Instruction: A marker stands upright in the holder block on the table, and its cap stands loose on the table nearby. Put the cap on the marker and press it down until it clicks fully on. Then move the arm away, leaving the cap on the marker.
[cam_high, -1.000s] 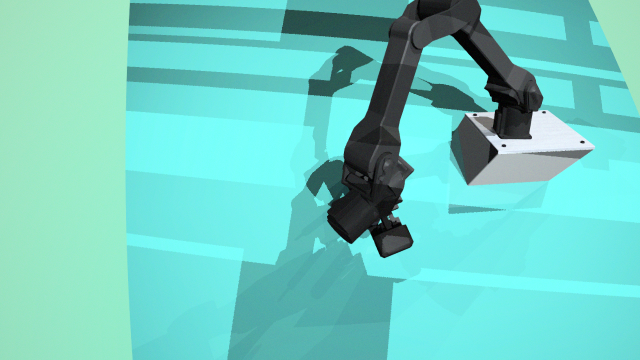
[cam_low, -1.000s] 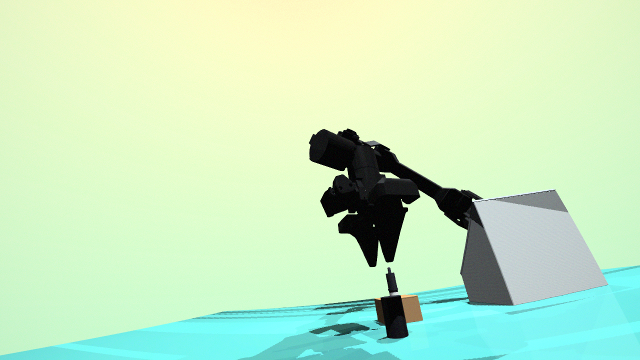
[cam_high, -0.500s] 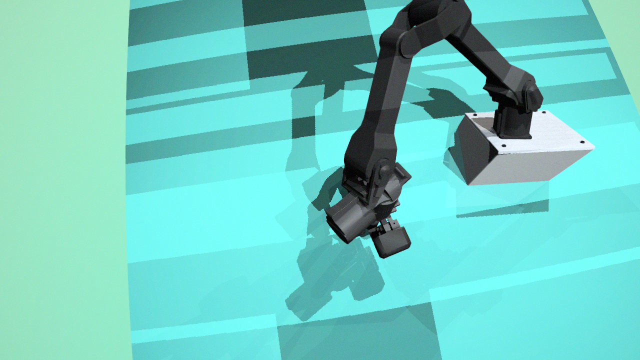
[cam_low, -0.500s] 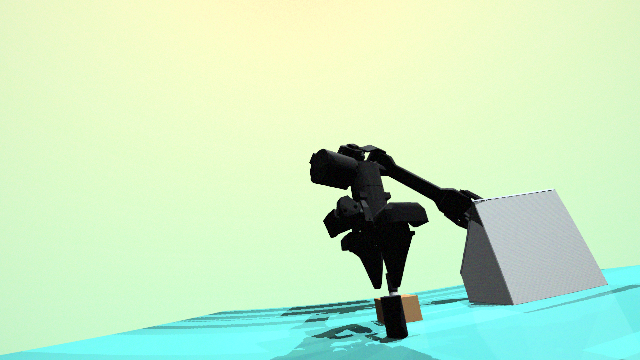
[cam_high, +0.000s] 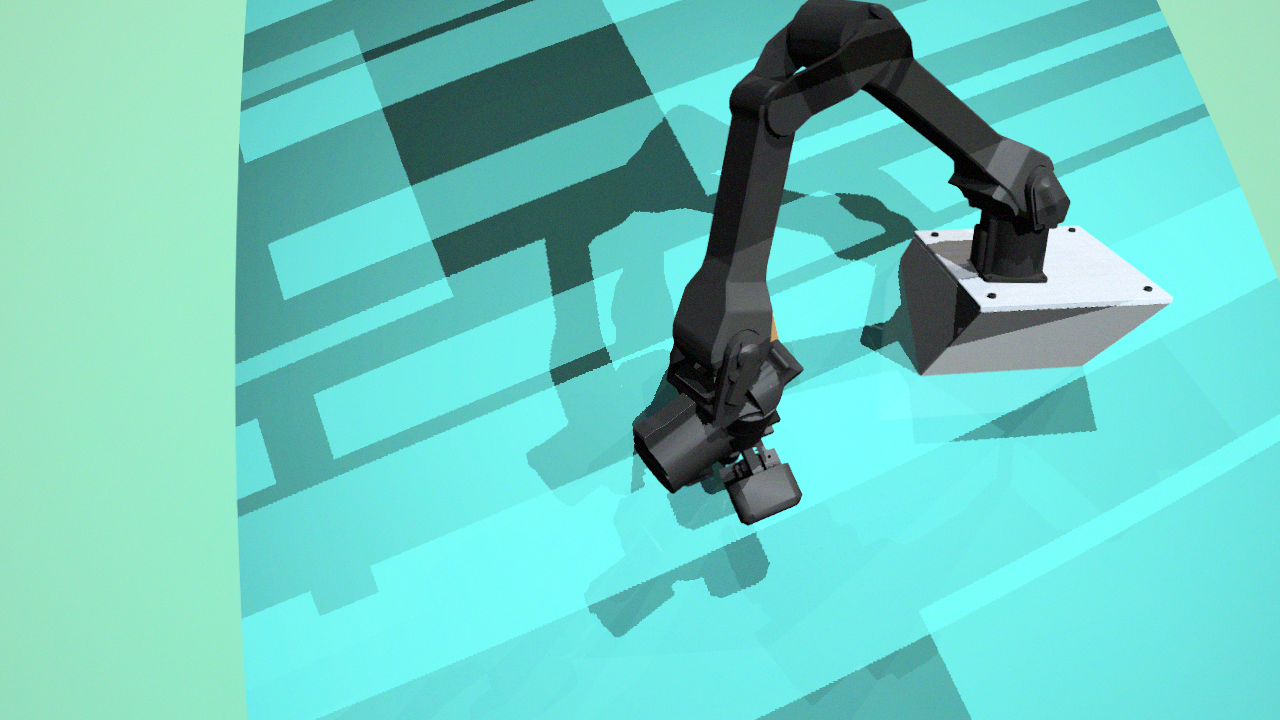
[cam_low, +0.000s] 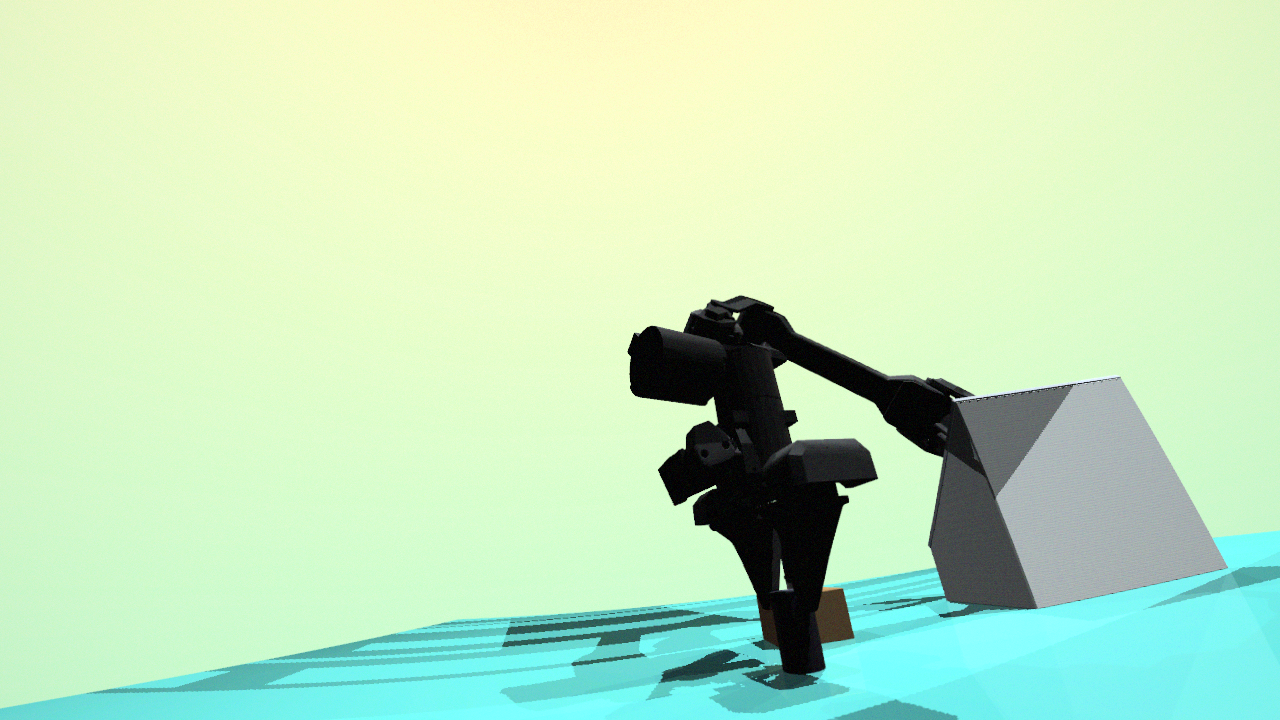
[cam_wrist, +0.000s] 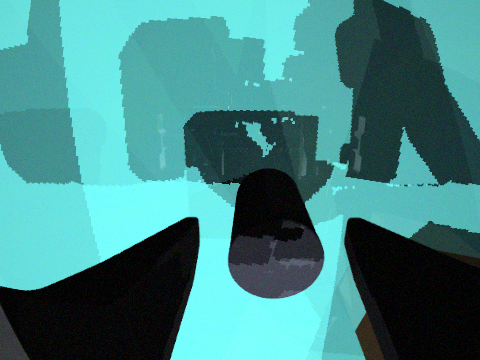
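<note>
The dark round cap is 10 mm below my gripper tip. From my gripper tip the other things lie so: brown holder block: 20 mm behind, 120 mm to the right, 20 mm below.
</note>
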